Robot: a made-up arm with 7 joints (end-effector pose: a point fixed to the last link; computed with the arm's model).
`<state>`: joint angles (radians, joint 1 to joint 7).
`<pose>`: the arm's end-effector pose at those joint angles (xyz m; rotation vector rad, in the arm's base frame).
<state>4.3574 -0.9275 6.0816 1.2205 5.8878 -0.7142 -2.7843</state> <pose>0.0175 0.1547 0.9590 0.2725 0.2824 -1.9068</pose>
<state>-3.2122 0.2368 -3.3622 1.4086 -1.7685 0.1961 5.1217</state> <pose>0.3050 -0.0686 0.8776 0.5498 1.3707 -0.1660</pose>
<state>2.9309 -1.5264 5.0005 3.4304 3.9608 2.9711 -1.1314</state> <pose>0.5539 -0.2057 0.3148 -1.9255 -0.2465 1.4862</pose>
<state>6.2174 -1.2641 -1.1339 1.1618 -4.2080 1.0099 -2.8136</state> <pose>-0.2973 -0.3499 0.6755 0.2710 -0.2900 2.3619</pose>
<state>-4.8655 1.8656 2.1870 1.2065 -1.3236 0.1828 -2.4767</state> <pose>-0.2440 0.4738 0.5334 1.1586 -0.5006 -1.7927</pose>
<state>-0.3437 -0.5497 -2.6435 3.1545 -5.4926 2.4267 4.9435</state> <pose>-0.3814 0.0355 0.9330 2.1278 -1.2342 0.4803</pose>
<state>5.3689 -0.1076 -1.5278 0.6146 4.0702 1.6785 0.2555</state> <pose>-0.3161 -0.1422 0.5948 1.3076 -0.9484 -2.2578</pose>
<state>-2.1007 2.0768 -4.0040 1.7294 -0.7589 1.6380 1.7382</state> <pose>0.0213 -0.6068 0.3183 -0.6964 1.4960 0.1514</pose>
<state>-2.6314 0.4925 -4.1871 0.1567 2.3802 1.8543 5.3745</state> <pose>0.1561 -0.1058 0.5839 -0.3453 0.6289 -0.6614</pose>
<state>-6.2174 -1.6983 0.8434 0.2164 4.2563 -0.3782 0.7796</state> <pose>-0.1345 0.1541 0.3943 0.5987 1.6668 0.9902</pose>
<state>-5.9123 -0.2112 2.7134 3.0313 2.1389 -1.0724 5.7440</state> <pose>-0.2058 0.0397 1.0229 -1.2671 0.0362 1.1812</pose>
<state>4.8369 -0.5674 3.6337 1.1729 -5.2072 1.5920 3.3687</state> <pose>-0.2877 0.3824 0.4853 1.0596 -1.2327 0.3668</pose>
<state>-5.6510 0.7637 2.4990 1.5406 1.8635 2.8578 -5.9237</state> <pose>0.0735 0.1709 0.9169 -1.7626 1.4782 -1.5247</pose>
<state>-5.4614 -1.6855 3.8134 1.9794 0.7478 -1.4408 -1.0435</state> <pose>-0.3498 -0.4922 0.1058 0.4127 -1.9071 -0.1859</pose>
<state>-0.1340 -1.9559 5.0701 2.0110 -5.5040 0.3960 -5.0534</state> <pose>-0.6848 -0.2493 0.2254 1.1204 0.0655 -1.1009</pose>
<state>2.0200 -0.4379 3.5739 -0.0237 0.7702 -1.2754 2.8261</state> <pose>0.1255 -0.2256 0.4675 1.2561 2.2006 -0.9932</pose>
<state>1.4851 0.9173 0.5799 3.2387 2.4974 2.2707 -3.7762</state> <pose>0.0472 0.4551 0.8813 0.9340 1.4871 -1.8645</pose>
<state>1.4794 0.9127 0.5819 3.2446 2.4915 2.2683 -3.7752</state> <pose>0.0499 0.4511 0.8839 0.9487 1.4905 -1.8669</pose>
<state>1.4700 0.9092 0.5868 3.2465 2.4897 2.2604 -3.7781</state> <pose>0.0547 0.4489 0.8861 0.9503 1.4906 -1.8794</pose>
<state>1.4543 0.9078 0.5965 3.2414 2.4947 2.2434 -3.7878</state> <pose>0.0631 0.4498 0.8876 0.9297 1.4848 -1.9093</pose>
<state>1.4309 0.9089 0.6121 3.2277 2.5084 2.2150 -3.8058</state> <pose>0.0760 0.4542 0.8881 0.8809 1.4713 -1.9599</pose>
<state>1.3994 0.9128 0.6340 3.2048 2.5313 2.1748 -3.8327</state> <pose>0.0939 0.4624 0.8871 0.8015 1.4487 -2.0312</pose>
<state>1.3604 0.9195 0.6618 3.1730 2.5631 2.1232 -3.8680</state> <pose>0.1167 0.4739 0.8841 0.6914 1.4148 -2.1201</pose>
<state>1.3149 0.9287 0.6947 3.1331 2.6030 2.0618 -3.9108</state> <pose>0.1439 0.4881 0.8786 0.5528 1.3681 -2.2213</pose>
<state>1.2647 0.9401 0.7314 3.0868 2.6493 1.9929 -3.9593</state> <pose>0.1744 0.5039 0.8699 0.3905 1.3073 -2.3274</pose>
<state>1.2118 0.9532 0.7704 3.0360 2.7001 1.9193 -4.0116</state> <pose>0.2068 0.5202 0.8580 0.2109 1.2324 -2.4305</pose>
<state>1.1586 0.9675 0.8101 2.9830 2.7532 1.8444 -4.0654</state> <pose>0.2393 0.5360 0.8431 0.0221 1.1454 -2.5228</pose>
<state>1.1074 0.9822 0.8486 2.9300 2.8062 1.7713 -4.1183</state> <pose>0.2700 0.5504 0.8259 -0.1660 1.0493 -2.5984</pose>
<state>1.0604 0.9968 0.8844 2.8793 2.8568 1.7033 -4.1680</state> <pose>0.2973 0.5629 0.8076 -0.3441 0.9496 -2.6543</pose>
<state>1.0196 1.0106 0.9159 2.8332 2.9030 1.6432 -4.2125</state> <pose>0.3201 0.5734 0.7894 -0.5036 0.8528 -2.6907</pose>
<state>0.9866 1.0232 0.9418 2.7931 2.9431 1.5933 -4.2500</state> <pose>0.3377 0.5821 0.7725 -0.6380 0.7646 -2.7102</pose>
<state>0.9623 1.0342 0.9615 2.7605 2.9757 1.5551 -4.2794</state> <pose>0.3500 0.5894 0.7578 -0.7437 0.6907 -2.7176</pose>
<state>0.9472 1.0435 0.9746 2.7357 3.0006 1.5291 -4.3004</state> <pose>0.3572 0.5956 0.7458 -0.8207 0.6338 -2.7173</pose>
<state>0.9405 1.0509 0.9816 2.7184 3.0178 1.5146 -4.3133</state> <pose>0.3601 0.6011 0.7366 -0.8707 0.5945 -2.7130</pose>
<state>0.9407 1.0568 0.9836 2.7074 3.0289 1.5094 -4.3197</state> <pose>0.3596 0.6060 0.7299 -0.8996 0.5704 -2.7073</pose>
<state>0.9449 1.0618 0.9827 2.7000 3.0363 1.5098 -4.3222</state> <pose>0.3571 0.6107 0.7246 -0.9162 0.5553 -2.7012</pose>
